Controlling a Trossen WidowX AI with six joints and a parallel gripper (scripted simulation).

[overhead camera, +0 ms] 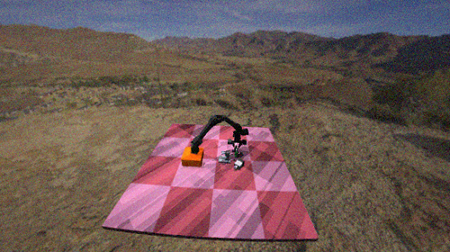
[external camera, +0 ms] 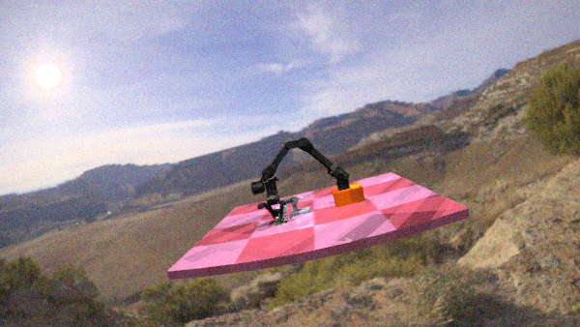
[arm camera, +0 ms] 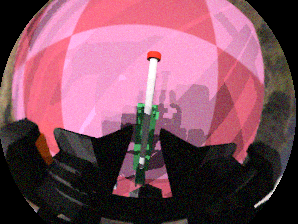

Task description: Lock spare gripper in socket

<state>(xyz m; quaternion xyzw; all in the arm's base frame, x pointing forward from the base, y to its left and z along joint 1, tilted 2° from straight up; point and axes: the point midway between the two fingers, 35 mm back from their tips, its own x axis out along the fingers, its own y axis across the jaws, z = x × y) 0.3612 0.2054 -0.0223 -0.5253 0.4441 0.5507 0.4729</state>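
Now: the spare gripper 22 cm to the right of my gripper tip, 5 cm ahead of it and 1 cm below it. From my gripper tip the other things lie so: socket: 16 cm to the right, 8 cm behind, 2 cm above.
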